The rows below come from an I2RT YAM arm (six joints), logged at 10 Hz.
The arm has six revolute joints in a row. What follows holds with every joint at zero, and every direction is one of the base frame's. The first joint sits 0.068 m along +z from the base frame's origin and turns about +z. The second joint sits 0.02 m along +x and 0.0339 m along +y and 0.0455 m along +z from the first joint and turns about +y. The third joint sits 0.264 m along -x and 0.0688 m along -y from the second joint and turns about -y. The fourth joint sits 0.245 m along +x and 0.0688 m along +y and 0.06 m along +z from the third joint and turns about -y. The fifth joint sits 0.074 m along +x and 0.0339 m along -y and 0.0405 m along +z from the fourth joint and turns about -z. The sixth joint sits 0.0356 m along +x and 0.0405 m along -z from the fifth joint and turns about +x. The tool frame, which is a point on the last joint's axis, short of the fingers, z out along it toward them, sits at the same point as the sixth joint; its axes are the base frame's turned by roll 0, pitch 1.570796 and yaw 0 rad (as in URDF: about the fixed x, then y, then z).
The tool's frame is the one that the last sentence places.
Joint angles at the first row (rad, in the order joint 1, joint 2, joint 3, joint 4, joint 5, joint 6):
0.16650, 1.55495, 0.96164, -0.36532, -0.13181, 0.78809
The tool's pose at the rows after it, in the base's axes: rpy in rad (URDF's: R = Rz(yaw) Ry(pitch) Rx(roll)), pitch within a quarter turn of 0, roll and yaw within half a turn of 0; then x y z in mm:
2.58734 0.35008 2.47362 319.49 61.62 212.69
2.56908 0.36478 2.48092 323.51 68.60 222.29
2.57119 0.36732 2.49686 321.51 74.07 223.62
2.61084 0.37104 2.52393 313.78 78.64 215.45
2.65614 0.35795 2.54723 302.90 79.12 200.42
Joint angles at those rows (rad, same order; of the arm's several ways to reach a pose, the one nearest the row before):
0.17612, 1.57207, 1.02272, -0.38758, -0.13212, 0.78696
0.19509, 1.57534, 1.05950, -0.39796, -0.12914, 0.79136
0.21298, 1.57091, 1.06054, -0.40323, -0.12494, 0.79155
0.23481, 1.56204, 1.02551, -0.40354, -0.09785, 0.78249
0.24637, 1.55204, 0.96377, -0.39279, -0.08038, 0.77563

